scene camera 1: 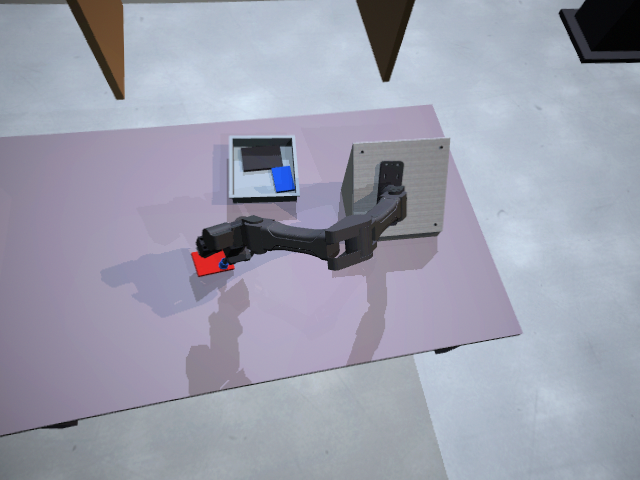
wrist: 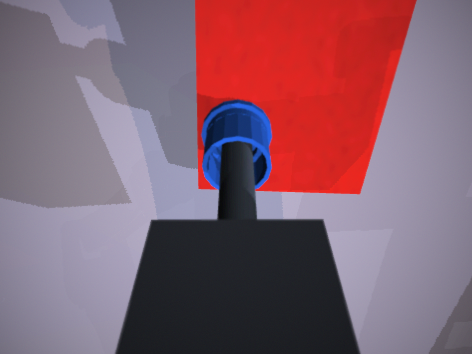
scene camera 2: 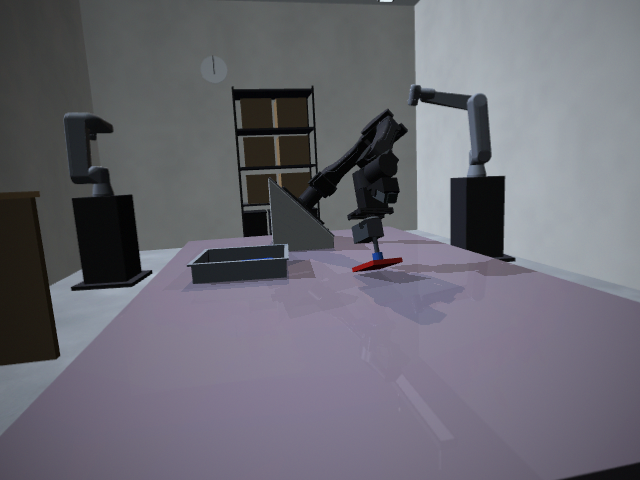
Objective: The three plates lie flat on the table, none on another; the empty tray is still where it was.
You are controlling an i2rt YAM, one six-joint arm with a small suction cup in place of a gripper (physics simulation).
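Places are measured from the arm's base along level axes (x ahead, y left, z up), in metres.
Pixels of known places: hand, its tool point: [scene camera 1: 222, 266] [wrist: 236, 118] [scene camera 2: 379, 267]; arm's base, origin of its link: [scene camera 1: 388, 193] [scene camera 2: 302, 206].
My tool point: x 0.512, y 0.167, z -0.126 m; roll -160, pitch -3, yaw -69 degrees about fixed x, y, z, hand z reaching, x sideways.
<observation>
Ahead of a thing's pixels: the offset from my tool point to its top centre. Level surfaces: height alone.
My suction cup [scene camera 1: 223, 264] [scene camera 2: 377, 256] [wrist: 237, 145] is blue and is stuck to a red plate {dx +0.025, dy -0.014, dz +0.038 m} [scene camera 1: 207, 264] [scene camera 2: 379, 265] [wrist: 305, 65] near one corner of it. The red plate hangs tilted a little above the table {dz -0.016 m} [scene camera 1: 320, 320] [scene camera 2: 258, 372]. A blue plate {dx -0.198, dy -0.315, dz -0.002 m} [scene camera 1: 283, 179] and a black plate {dx -0.128, dy -0.405, dz -0.002 m} [scene camera 1: 262, 158] are inside the grey tray {dx -0.134, dy -0.346, dz +0.034 m} [scene camera 1: 230, 167] [scene camera 2: 240, 273], side by side, with the blue one at the black one's lower right corner. In the scene camera 2 view the tray's wall hides most of what lies inside it.
The arm's grey sloped base block [scene camera 1: 429, 201] [scene camera 2: 294, 227] stands on the table, to the right of the tray in the scene camera 1 view. Shelves [scene camera 2: 273, 130], two other arms on black pedestals [scene camera 2: 105, 240] [scene camera 2: 476, 217] and a brown cabinet [scene camera 2: 25, 279] stand beyond the table.
</observation>
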